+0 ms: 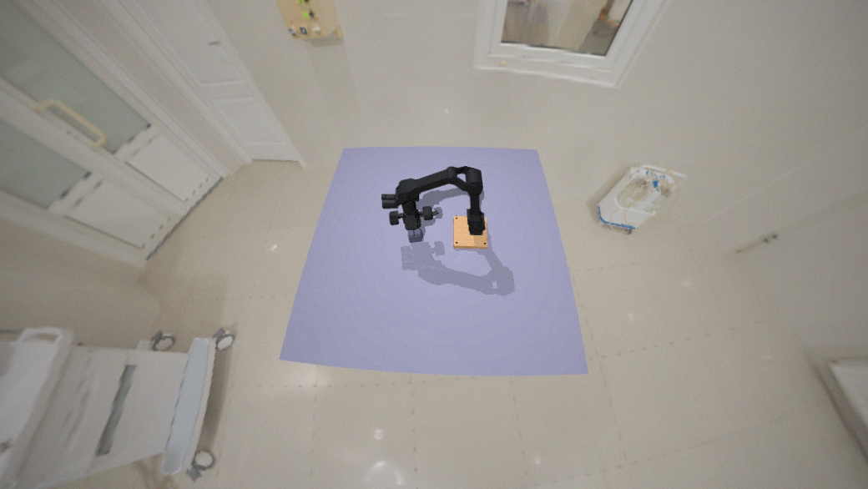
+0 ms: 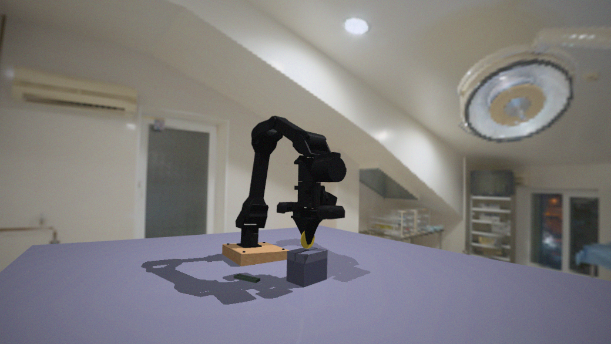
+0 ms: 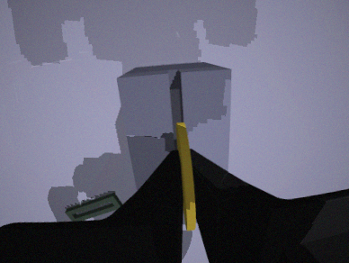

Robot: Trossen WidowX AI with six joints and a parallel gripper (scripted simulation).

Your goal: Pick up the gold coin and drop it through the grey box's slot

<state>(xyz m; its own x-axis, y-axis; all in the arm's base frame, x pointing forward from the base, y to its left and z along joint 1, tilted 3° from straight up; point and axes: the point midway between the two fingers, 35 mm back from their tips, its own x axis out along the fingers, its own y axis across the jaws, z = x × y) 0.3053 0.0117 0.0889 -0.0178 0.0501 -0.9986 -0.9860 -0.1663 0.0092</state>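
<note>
My gripper tip is now 1 cm below the gold coin.
</note>
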